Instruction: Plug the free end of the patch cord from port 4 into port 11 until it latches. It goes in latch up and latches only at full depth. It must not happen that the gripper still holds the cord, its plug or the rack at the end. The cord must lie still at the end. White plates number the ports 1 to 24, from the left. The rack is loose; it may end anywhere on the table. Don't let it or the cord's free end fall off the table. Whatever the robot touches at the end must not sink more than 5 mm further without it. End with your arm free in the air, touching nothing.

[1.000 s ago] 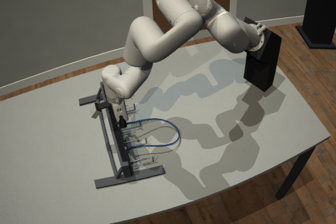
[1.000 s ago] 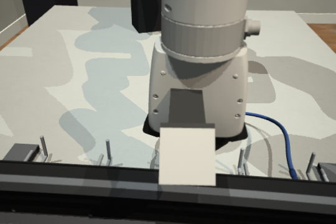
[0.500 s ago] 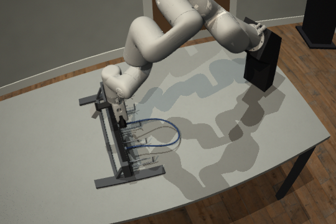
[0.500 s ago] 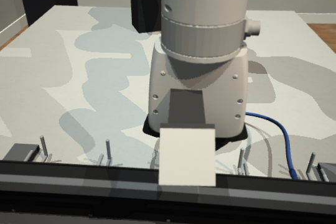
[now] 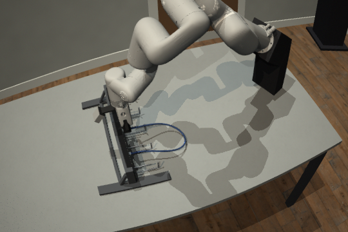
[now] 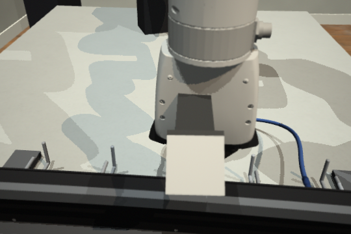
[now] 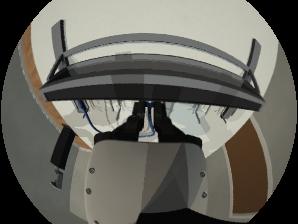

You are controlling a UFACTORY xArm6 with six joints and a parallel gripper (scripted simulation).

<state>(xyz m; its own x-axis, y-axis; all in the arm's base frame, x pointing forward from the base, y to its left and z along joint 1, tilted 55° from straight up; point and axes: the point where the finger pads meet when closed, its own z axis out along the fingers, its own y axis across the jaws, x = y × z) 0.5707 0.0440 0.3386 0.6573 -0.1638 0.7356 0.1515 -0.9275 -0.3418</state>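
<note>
Right now my hand is 20 mm short of the plug and 10 mm above it.
</note>
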